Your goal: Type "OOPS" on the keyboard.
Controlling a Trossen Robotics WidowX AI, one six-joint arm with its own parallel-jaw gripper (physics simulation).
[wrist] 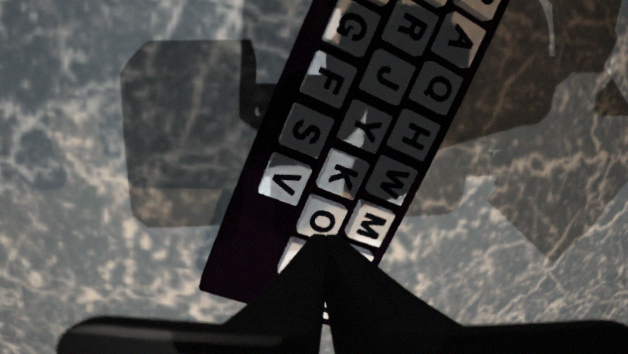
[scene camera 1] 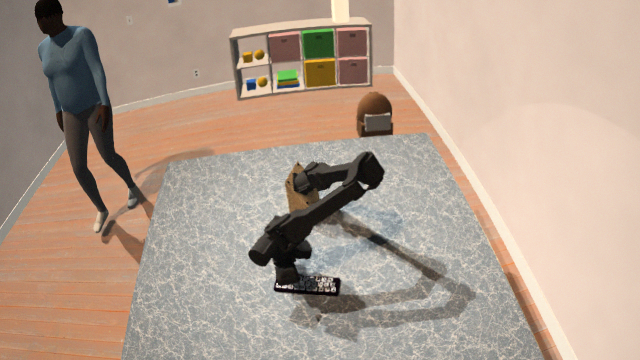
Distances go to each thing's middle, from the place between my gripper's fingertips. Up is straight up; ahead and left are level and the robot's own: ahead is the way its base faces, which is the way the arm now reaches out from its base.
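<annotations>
The black keyboard [scene camera 1: 329,286] is 50 mm to the left of my hand, 20 mm below it and 10 mm ahead of it.
</annotations>
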